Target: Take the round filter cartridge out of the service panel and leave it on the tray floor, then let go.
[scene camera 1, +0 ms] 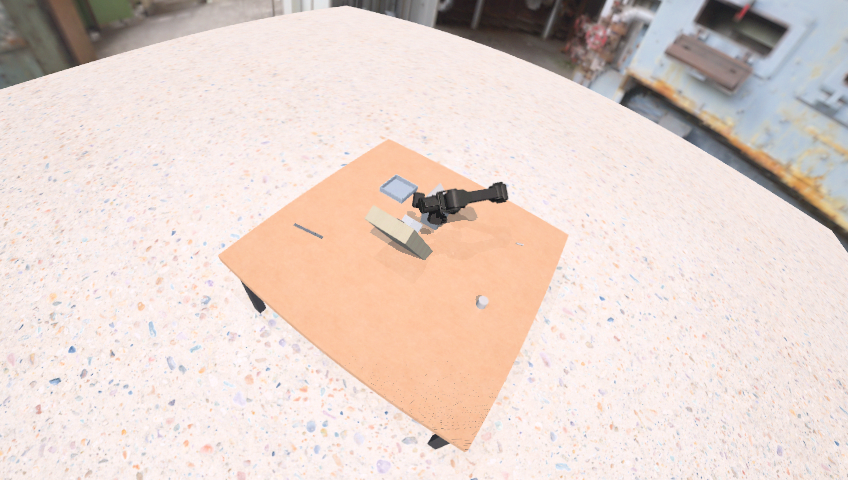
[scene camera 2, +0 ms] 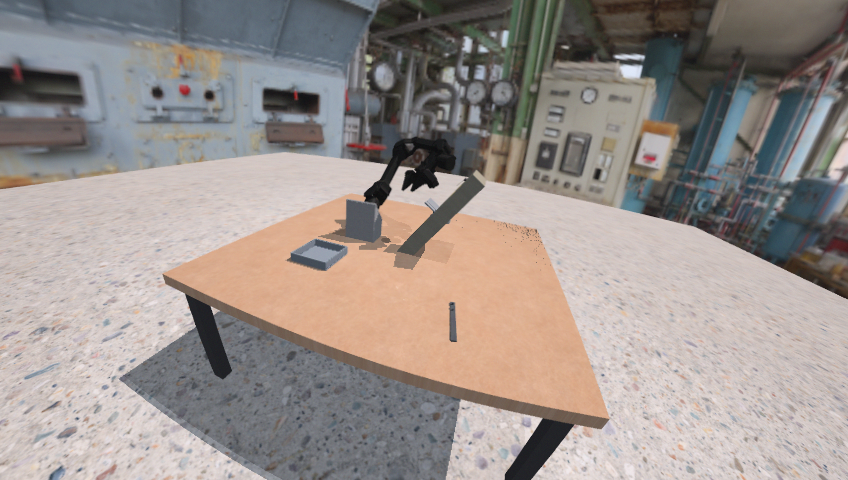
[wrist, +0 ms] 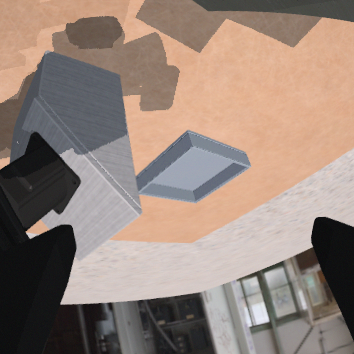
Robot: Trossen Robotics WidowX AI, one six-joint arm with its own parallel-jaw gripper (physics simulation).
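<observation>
The service panel (scene camera 1: pixel 389 224) (scene camera 2: pixel 443 214) is a thick cream and grey slab that leans at a slant over the table. A small pale part (scene camera 1: pixel 411 223) (scene camera 2: pixel 431 205) sticks out from its arm-facing side. The round filter cartridge cannot be made out; much of the panel's face is hidden in both scene views. My gripper (scene camera 2: pixel 417 186) (wrist: pixel 196 235) is open and empty. It hangs above the table between the grey block and the panel. The shallow blue-grey tray (scene camera 1: pixel 398 189) (scene camera 2: pixel 320 254) (wrist: pixel 195 170) lies flat and holds nothing visible.
A tall grey block (scene camera 2: pixel 361 220) (wrist: pixel 95 175) stands between the tray and the arm's base. A thin dark bar (scene camera 1: pixel 308 230) (scene camera 2: pixel 452 322) and a small pale cylinder (scene camera 1: pixel 482 302) rest on the tan table (scene camera 1: pixel 357 285) (scene camera 2: pixel 368 321), apart from the panel.
</observation>
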